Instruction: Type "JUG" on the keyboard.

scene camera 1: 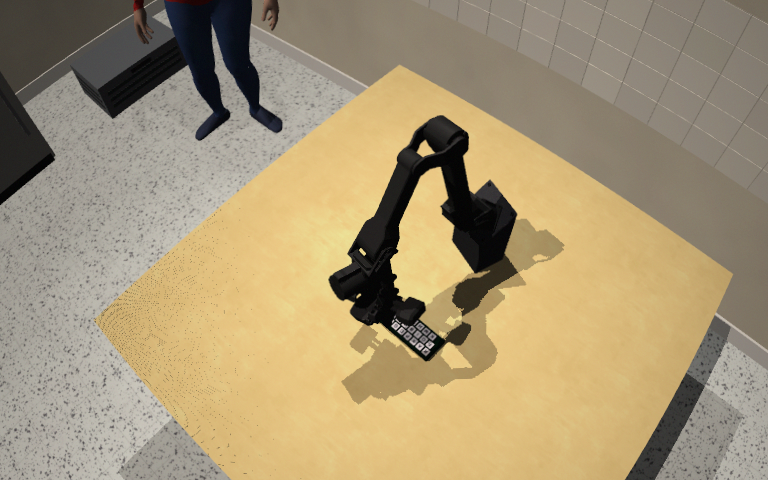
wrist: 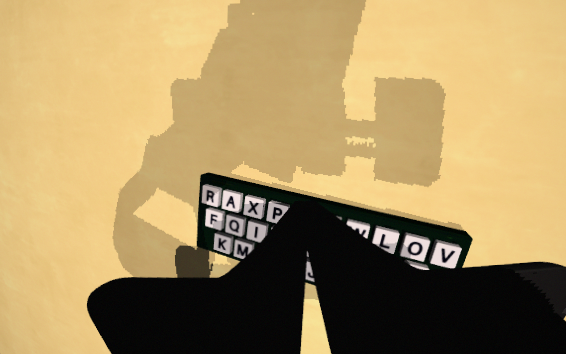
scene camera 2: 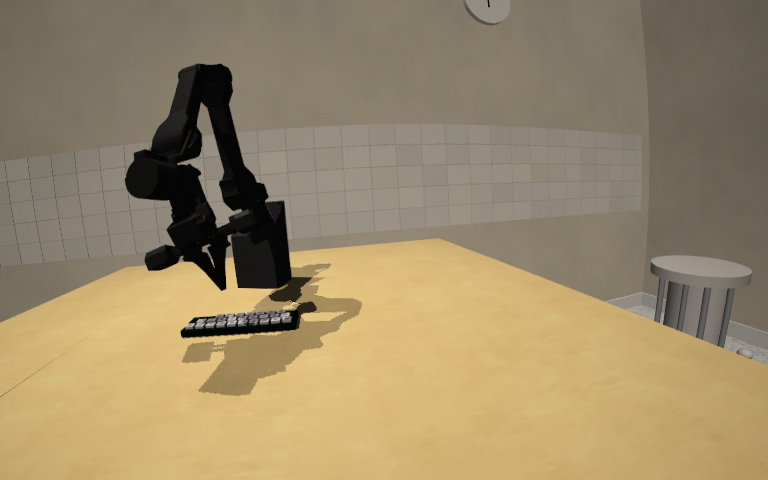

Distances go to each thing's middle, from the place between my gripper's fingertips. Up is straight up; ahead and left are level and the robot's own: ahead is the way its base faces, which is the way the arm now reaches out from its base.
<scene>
Now: hand 8 cm above the keyboard (scene camera 2: 251, 322), 5 cm past it and 2 cm to the right of it.
</scene>
